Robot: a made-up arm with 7 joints. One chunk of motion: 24 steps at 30 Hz.
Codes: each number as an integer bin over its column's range. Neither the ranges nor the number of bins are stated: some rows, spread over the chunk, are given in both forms.
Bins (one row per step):
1: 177 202 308 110 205 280
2: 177 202 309 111 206 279
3: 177 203 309 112 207 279
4: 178 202 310 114 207 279
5: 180 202 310 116 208 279
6: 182 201 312 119 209 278
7: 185 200 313 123 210 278
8: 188 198 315 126 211 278
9: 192 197 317 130 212 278
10: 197 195 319 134 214 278
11: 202 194 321 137 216 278
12: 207 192 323 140 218 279
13: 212 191 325 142 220 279
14: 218 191 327 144 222 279
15: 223 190 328 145 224 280
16: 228 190 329 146 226 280
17: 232 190 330 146 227 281
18: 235 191 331 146 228 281
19: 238 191 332 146 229 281
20: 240 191 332 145 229 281
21: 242 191 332 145 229 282
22: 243 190 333 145 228 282
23: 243 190 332 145 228 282
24: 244 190 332 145 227 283
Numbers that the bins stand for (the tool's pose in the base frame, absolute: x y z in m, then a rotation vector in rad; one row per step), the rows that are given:
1: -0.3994 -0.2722 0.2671 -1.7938 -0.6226 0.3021
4: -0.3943 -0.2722 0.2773 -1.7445 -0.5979 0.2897
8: -0.3434 -0.2926 0.3027 -1.5966 -0.5486 0.2774
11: -0.2722 -0.3129 0.3333 -1.4610 -0.4870 0.2774
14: -0.1908 -0.3282 0.3638 -1.3747 -0.4130 0.2897
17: -0.1196 -0.3333 0.3791 -1.3500 -0.3514 0.3144
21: -0.0687 -0.3282 0.3892 -1.3623 -0.3267 0.3267
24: -0.0585 -0.3333 0.3892 -1.3623 -0.3514 0.3390
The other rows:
2: -0.3994 -0.2722 0.2722 -1.7815 -0.6103 0.2897
3: -0.3994 -0.2671 0.2722 -1.7692 -0.5979 0.2897
5: -0.3841 -0.2722 0.2773 -1.7199 -0.5856 0.2897
6: -0.3740 -0.2773 0.2875 -1.6829 -0.5733 0.2774
7: -0.3587 -0.2824 0.2926 -1.6336 -0.5610 0.2774
9: -0.3231 -0.2977 0.3129 -1.5473 -0.5363 0.2774
10: -0.2977 -0.3078 0.3231 -1.4979 -0.5116 0.2774
12: -0.2468 -0.3231 0.3434 -1.4240 -0.4623 0.2897
13: -0.2213 -0.3282 0.3536 -1.3993 -0.4377 0.2897
15: -0.1654 -0.3333 0.3689 -1.3623 -0.3884 0.3021
16: -0.1399 -0.3333 0.3740 -1.3500 -0.3637 0.3021
18: -0.1043 -0.3282 0.3841 -1.3500 -0.3390 0.3144
19: -0.0890 -0.3282 0.3892 -1.3500 -0.3267 0.3144
20: -0.0789 -0.3282 0.3892 -1.3623 -0.3267 0.3144
22: -0.0636 -0.3333 0.3943 -1.3623 -0.3390 0.3267
23: -0.0636 -0.3333 0.3892 -1.3623 -0.3390 0.3267

